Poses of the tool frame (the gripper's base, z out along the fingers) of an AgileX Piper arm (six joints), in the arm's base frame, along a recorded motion.
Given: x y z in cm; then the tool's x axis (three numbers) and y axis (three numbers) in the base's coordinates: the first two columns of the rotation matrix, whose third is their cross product.
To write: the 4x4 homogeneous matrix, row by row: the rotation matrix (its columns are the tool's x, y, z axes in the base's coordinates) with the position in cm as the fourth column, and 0 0 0 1 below. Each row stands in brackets. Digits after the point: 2 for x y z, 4 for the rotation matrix.
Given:
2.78 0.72 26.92 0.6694 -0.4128 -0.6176 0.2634 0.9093 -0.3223
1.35 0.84 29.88 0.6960 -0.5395 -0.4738 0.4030 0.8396 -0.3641
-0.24 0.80 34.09 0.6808 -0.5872 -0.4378 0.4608 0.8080 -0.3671
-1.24 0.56 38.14 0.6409 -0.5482 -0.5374 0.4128 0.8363 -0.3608
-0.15 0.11 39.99 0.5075 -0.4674 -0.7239 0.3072 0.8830 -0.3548
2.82 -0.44 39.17 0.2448 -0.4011 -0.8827 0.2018 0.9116 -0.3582
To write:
[[0.6694 0.2634 0.6946 2.78], [-0.4128 0.9093 0.0531 0.72], [-0.6176 -0.3223 0.7174 26.92], [0 0 0 1]]
[[0.6960 0.4030 0.5942 1.35], [-0.5395 0.8396 0.0625 0.84], [-0.4738 -0.3641 0.8018 29.88], [0 0 0 1]]
[[0.6808 0.4608 0.5693 -0.24], [-0.5872 0.8080 0.0482 0.80], [-0.4378 -0.3671 0.8207 34.09], [0 0 0 1]]
[[0.6409 0.4128 0.6472 -1.24], [-0.5482 0.8363 0.0094 0.56], [-0.5374 -0.3608 0.7623 38.14], [0 0 0 1]]
[[0.5075 0.3072 0.8050 -0.15], [-0.4674 0.8830 -0.0423 0.11], [-0.7239 -0.3548 0.5917 39.99], [0 0 0 1]]
[[0.2448 0.2018 0.9483 2.82], [-0.4011 0.9116 -0.0904 -0.44], [-0.8827 -0.3582 0.3041 39.17], [0 0 0 1]]

